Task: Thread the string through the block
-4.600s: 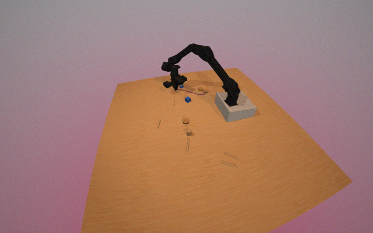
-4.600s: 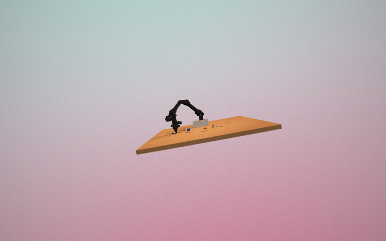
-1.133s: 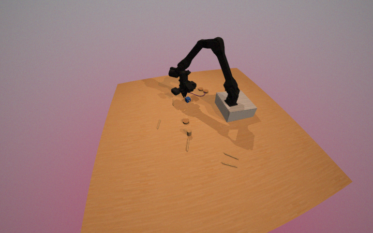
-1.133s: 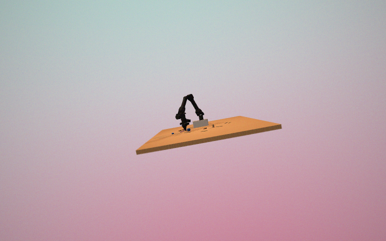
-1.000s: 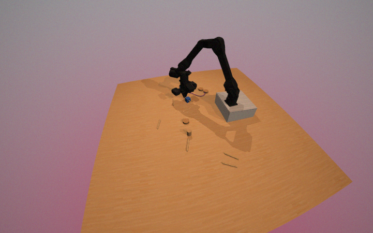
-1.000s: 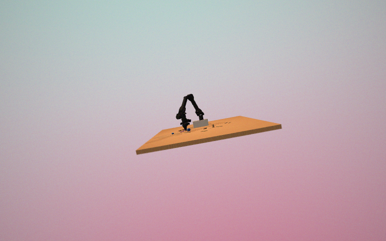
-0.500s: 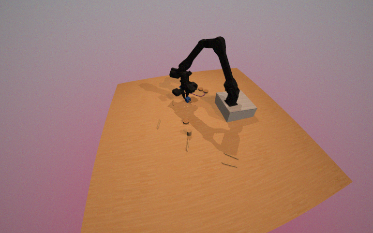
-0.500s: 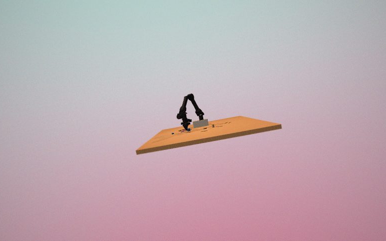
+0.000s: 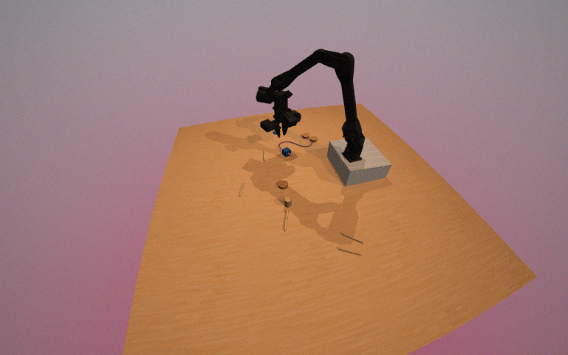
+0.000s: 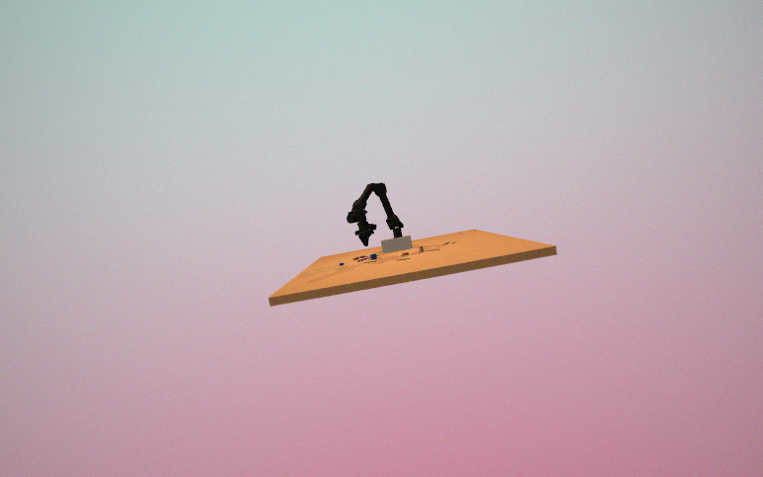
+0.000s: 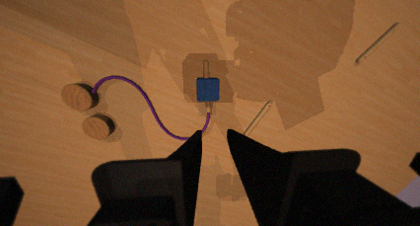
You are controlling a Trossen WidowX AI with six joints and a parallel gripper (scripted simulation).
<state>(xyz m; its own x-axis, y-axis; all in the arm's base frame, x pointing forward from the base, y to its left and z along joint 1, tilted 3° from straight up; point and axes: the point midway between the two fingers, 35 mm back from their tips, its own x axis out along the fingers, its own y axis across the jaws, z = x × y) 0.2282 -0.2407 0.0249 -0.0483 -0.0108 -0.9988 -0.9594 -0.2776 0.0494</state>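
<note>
The blue block is 1 cm behind my gripper tip, 3 cm to the left of it and 7 cm below it. From my gripper tip the other things lie so: small wooden cylinder 9 cm ahead, 32 cm to the left, 7 cm below; thin stick 1 cm behind, 2 cm to the left, 8 cm below.
</note>
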